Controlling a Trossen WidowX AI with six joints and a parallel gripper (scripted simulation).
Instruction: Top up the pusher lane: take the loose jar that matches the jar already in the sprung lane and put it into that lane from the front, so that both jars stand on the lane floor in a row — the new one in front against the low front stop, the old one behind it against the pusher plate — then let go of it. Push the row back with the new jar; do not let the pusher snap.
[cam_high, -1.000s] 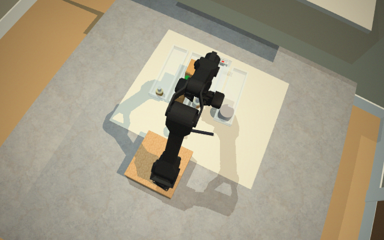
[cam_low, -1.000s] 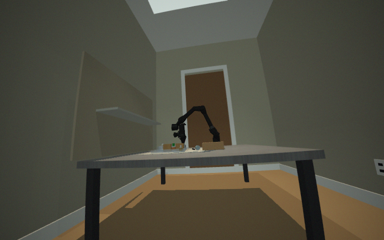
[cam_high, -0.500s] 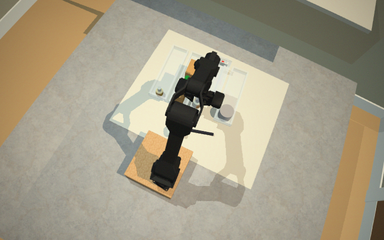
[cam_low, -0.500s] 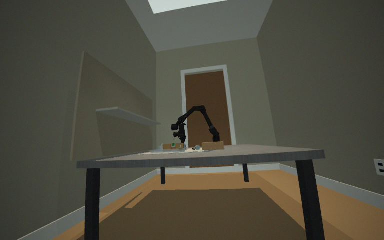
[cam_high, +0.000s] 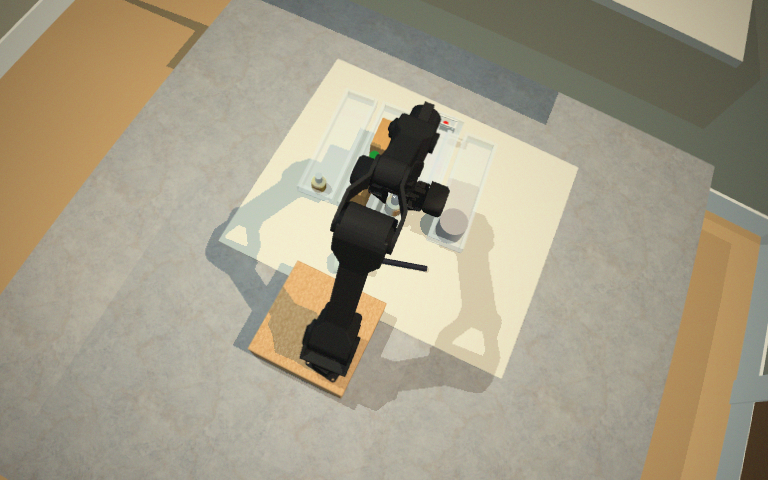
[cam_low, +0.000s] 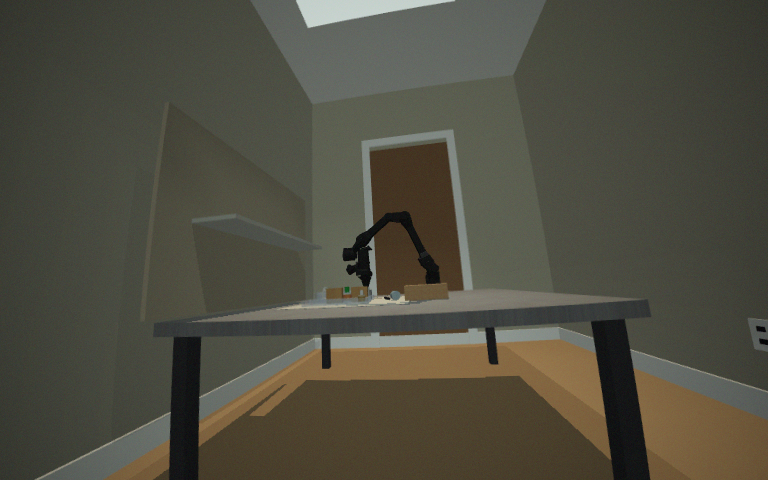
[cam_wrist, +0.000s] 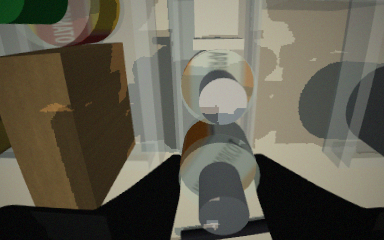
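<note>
My gripper tip is 9 cm past the dark rod, 6 cm to the left of it and 5 cm above it. From my gripper tip the other things lie so: wide grey cylinder: 12 cm to the right, 4 cm ahead, 2 cm below; small jar: 16 cm to the left, 4 cm behind, 2 cm below.
</note>
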